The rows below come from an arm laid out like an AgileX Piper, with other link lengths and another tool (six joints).
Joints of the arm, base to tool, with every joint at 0 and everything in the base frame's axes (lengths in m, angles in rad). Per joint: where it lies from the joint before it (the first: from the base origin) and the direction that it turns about. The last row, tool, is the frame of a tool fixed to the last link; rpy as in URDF.
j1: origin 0 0 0.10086 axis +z
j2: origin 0 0 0 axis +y
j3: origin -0.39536 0 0.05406 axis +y
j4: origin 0.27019 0 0.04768 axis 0.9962 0 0.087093
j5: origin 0 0 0 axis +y
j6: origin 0.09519 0 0.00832 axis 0.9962 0 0.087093
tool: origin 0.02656 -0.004 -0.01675 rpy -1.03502 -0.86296 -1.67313
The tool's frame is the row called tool.
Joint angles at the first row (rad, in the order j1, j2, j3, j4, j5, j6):
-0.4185 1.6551 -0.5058 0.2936 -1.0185 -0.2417
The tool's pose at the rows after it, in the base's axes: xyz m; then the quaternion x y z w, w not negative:
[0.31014, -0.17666, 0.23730, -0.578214, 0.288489, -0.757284, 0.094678]
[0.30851, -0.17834, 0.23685, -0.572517, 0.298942, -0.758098, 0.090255]
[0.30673, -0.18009, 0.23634, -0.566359, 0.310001, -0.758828, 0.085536]
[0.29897, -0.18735, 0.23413, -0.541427, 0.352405, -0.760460, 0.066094]
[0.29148, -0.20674, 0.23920, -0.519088, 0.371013, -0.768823, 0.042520]
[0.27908, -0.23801, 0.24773, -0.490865, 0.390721, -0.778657, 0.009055]
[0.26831, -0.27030, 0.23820, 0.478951, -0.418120, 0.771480, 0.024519]
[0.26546, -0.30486, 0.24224, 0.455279, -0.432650, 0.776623, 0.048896]
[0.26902, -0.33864, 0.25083, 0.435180, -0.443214, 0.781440, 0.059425]
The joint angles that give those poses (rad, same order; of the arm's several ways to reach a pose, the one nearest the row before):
-0.4185 1.6551 -0.5058 0.2965 -1.0185 -0.2417
-0.4185 1.6551 -0.5058 0.3220 -1.0185 -0.2418
-0.4185 1.6551 -0.5058 0.3490 -1.0185 -0.2417
-0.4223 1.6551 -0.5058 0.4516 -1.0185 -0.2417
-0.4762 1.6551 -0.5264 0.4731 -1.0196 -0.2417
-0.5692 1.6572 -0.5649 0.4766 -1.0102 -0.2417
-0.6575 1.7038 -0.5965 0.4787 -1.0031 -0.2417
-0.7319 1.7417 -0.6733 0.4808 -0.9828 -0.2417
-0.7900 1.7776 -0.7761 0.4798 -0.9293 -0.2418

